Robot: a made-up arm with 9 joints. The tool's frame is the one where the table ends. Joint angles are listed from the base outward.
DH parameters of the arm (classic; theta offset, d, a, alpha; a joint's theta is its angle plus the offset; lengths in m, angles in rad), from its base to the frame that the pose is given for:
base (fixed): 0 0.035 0 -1.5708
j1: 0 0.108 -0.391 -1.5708
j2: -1.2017 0 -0.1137 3.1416
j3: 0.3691 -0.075 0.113 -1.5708
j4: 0 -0.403 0.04 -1.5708
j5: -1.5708 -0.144 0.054 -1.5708
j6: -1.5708 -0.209 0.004 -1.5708
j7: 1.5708 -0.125 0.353 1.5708
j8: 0 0.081 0.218 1.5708
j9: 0 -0.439 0.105 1.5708
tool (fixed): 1.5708 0.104 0 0
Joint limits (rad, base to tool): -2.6..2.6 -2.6..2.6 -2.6..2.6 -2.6..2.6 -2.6..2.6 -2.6..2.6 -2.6..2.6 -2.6..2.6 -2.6..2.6
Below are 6 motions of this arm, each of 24 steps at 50 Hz.
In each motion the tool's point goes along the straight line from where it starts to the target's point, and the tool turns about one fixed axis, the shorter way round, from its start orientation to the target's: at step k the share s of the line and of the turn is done. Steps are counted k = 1, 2, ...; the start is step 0. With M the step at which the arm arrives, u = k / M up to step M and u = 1 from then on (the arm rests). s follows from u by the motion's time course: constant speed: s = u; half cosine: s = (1 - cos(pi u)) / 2; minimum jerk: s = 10 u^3 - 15 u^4 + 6 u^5.
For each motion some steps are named. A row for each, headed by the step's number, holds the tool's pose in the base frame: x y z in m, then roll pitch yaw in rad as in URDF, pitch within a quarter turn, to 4 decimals.
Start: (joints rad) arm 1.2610 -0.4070 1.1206 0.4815 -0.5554 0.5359 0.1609 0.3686 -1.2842
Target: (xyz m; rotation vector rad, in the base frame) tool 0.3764 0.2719 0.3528 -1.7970 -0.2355 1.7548
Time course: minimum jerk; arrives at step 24
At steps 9, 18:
9: 0.4410 0.3773 0.3566 -0.9201 0.4779 1.8934
18: 0.3856 0.2869 0.3533 -1.3273 0.9456 1.4942

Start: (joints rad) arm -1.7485 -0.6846 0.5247 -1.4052 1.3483 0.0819 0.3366 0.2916 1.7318
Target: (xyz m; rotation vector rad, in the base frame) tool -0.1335 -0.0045 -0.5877 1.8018 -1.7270 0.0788
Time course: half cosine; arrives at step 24
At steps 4, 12, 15, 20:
4: -0.1469 -0.3795 -0.5263 1.8256 -0.3681 -0.1925
12: -0.1407 -0.2055 -0.5548 2.1957 -0.5377 -0.7361
15: -0.1379 -0.1286 -0.5674 2.3887 -0.5479 -1.0021
20: -0.1345 -0.0314 -0.5833 2.6232 -0.4989 -1.3299

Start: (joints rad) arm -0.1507 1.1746 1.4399 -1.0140 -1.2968 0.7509 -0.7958 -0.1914 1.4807
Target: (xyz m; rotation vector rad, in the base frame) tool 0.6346 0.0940 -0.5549 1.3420 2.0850 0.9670
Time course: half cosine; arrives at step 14
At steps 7, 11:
7: 0.5367 0.1326 -0.6524 2.2822 -0.1797 1.8984
11: 0.6132 0.1024 -0.5762 2.2653 -0.0267 1.9706

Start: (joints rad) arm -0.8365 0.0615 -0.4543 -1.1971 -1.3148 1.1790 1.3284 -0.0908 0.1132
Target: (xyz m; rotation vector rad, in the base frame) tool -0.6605 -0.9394 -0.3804 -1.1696 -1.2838 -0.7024
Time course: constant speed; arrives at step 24
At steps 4, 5, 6, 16, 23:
4: -0.3694 -0.7791 0.3743 -1.7665 -0.5059 1.0466
5: -0.3839 -0.7871 0.3365 -1.7807 -0.5434 1.0314
6: -0.3985 -0.7951 0.2988 -1.7946 -0.5811 1.0164
16: -0.5440 -0.8753 -0.0785 -1.9162 -0.9658 0.8766
23: -0.6459 -0.9314 -0.3427 -1.9795 -1.2405 0.7762

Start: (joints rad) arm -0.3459 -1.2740 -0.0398 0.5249 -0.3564 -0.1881 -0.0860 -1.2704 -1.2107
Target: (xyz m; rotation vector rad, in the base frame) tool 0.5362 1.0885 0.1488 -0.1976 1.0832 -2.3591
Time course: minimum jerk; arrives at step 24
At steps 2, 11, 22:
2: 0.3290 0.6490 0.6850 -1.4353 0.7175 2.8303
11: 0.4159 0.8333 0.4602 -1.0858 0.5102 -3.0051
22: 0.5351 1.0863 0.1515 -0.8379 0.0896 -2.5918

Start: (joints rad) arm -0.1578 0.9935 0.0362 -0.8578 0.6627 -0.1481 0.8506 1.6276 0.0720
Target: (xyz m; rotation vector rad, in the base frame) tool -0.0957 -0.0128 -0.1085 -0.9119 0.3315 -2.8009
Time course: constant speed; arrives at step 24
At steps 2, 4, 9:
2: -0.2926 0.0314 -0.0117 -0.2872 -0.0568 -3.0847
4: -0.2747 0.0274 -0.0205 -0.2853 -0.1055 -3.0655
9: -0.2300 0.0173 -0.0425 -0.2844 -0.2273 -3.0172

